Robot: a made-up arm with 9 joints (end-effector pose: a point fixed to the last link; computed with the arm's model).
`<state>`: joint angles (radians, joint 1 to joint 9).
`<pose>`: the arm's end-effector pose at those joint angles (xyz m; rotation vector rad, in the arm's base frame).
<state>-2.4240 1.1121 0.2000 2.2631 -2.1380 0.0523 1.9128 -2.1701 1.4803</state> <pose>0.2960 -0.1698 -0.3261 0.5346 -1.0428 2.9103</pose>
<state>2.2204 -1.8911 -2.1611 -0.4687 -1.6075 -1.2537 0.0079 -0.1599 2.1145</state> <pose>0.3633 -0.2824 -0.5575 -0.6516 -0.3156 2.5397</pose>
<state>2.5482 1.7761 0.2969 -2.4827 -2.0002 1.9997 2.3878 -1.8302 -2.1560</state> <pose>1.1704 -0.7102 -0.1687 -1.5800 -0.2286 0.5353</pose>
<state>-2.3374 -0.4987 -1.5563 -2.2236 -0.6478 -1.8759 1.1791 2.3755 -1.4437</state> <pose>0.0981 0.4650 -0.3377 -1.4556 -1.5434 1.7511</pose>
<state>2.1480 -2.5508 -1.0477 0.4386 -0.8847 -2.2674 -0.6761 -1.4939 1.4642</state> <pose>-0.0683 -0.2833 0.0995 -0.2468 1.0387 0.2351</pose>
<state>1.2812 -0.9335 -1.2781 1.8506 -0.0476 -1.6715 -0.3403 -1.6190 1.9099</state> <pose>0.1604 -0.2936 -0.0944 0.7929 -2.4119 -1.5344</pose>
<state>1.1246 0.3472 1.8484 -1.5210 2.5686 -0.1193 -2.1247 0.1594 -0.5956</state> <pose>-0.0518 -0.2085 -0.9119 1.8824 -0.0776 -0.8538</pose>
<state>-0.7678 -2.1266 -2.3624 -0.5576 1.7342 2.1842 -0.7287 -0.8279 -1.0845</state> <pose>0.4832 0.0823 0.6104 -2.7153 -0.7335 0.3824</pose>
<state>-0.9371 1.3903 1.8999 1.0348 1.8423 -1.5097 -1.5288 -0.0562 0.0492</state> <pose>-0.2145 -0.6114 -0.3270 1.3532 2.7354 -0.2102</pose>
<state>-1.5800 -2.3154 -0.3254 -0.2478 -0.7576 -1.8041 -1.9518 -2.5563 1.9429</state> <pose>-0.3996 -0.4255 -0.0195 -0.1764 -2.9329 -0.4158</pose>
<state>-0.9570 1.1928 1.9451 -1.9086 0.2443 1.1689 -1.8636 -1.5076 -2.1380</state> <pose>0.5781 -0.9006 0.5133 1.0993 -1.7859 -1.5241</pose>
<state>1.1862 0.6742 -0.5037 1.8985 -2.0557 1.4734 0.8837 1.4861 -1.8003</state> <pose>0.3557 -0.3192 0.6503 2.2808 -1.9160 0.3295</pose>
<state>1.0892 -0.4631 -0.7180 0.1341 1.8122 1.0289 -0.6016 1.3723 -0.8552</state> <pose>0.7303 -0.0211 0.3543 2.4930 -0.9159 -0.5690</pose>
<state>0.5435 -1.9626 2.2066 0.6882 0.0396 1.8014 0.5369 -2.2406 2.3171</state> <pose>-0.1004 1.0150 0.5201 1.5797 0.7443 -0.0318</pose>
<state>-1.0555 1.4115 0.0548 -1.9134 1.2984 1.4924 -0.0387 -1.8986 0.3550</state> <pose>0.2414 -0.8285 -0.7419 2.6133 -0.0070 0.0682</pose>
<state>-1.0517 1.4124 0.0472 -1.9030 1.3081 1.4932 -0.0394 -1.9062 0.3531</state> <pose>0.2336 -0.8178 -0.7525 2.6199 0.0046 0.0455</pose>
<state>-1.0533 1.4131 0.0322 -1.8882 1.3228 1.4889 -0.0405 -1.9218 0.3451</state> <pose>0.2266 -0.8021 -0.7691 2.6232 0.0198 0.0118</pose>
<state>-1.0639 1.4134 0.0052 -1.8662 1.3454 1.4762 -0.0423 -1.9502 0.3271</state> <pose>0.2217 -0.7778 -0.7948 2.6205 0.0421 -0.0380</pose>
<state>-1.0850 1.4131 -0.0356 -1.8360 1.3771 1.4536 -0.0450 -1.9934 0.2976</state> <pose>0.2206 -0.7427 -0.8298 2.6091 0.0751 -0.1030</pose>
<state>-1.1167 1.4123 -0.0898 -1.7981 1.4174 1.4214 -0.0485 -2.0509 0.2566</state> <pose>0.2261 -0.6958 -0.8711 2.5866 0.1207 -0.1770</pose>
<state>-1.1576 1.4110 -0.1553 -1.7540 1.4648 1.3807 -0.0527 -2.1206 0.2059</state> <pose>0.2407 -0.6378 -0.9139 2.5507 0.1792 -0.2498</pose>
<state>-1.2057 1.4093 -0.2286 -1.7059 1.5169 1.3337 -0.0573 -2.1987 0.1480</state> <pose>0.2667 -0.5712 -0.9523 2.5007 0.2466 -0.3101</pose>
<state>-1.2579 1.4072 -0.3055 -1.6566 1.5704 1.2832 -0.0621 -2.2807 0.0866</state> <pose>0.3045 -0.4999 -0.9812 2.4383 0.3154 -0.3486</pose>
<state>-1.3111 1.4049 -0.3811 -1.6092 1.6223 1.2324 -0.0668 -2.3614 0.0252</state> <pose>0.3520 -0.4293 -0.9972 2.3682 0.3764 -0.3625</pose>
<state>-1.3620 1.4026 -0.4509 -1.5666 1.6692 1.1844 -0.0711 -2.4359 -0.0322</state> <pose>0.4047 -0.3642 -1.0000 2.2970 0.4221 -0.3544</pose>
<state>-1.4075 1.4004 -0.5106 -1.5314 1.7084 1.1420 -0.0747 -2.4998 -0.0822</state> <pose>0.4566 -0.3094 -0.9922 2.2317 0.4494 -0.3322</pose>
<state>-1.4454 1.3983 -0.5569 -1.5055 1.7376 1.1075 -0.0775 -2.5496 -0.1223</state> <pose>0.5024 -0.2681 -0.9785 2.1781 0.4599 -0.3054</pose>
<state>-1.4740 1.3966 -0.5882 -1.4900 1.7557 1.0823 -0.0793 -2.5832 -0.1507</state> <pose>0.5374 -0.2422 -0.9644 2.1403 0.4578 -0.2822</pose>
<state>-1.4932 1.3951 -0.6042 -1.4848 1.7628 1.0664 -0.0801 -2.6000 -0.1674</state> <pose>0.5603 -0.2319 -0.9538 2.1191 0.4478 -0.2672</pose>
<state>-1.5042 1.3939 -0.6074 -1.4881 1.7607 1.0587 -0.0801 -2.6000 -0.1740</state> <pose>0.5721 -0.2341 -0.9486 2.1148 0.4338 -0.2619</pose>
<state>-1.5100 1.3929 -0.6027 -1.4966 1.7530 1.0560 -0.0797 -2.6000 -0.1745</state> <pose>0.5779 -0.2459 -0.9452 2.1110 0.4165 -0.2593</pose>
